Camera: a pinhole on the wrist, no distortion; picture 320 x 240 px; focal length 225.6 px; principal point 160.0 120.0 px. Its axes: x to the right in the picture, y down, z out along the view. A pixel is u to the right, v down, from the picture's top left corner.
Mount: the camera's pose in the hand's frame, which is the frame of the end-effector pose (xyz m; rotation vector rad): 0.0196 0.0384 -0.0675 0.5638 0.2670 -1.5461
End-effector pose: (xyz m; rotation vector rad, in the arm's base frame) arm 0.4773 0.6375 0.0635 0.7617 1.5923 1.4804
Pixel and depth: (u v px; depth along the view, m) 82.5 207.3 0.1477
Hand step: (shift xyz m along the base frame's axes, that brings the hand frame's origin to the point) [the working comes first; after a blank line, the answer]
In the camera's frame: -0.0507 0.0572 0.1477

0.0574 0.0871 -0.0011
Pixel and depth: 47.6 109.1 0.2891
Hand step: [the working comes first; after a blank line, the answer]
In the camera's frame: -0.1440 -0.0140 0.2891

0.2380 0.0807 0.0323
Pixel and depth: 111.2 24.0 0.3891
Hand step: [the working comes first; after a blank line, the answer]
In the camera's frame: -0.0842 -0.1656 0.3891

0.3518 -0.0593 -0.0309
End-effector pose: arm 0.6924 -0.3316 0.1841 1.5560 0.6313 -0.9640
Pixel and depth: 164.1 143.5 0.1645
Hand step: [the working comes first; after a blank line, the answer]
In the camera's frame: 0.0030 0.0171 0.1645

-0.0532 -0.0617 -0.0320
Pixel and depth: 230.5 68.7 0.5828
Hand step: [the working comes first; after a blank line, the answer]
In the camera's frame: 0.1821 -0.1325 0.5828

-0.5137 -0.1934 -0.0387
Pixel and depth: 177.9 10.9 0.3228
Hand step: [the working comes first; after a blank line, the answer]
In the camera's frame: 0.0256 -0.1561 0.3228

-0.2497 -0.1112 0.0885
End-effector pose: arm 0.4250 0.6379 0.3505 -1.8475 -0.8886 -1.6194
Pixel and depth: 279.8 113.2 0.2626
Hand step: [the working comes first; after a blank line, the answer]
In the camera's frame: 0.1394 -0.0079 0.2626

-0.1104 0.1957 -0.0521
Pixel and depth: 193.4 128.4 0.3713
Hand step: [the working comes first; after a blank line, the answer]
In the camera's frame: 0.0550 0.0138 0.3713

-0.0081 0.2882 -0.0730
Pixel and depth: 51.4 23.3 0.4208
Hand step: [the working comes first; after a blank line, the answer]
In the camera's frame: -0.2026 -0.1804 0.4208

0.2270 0.2267 -0.2907
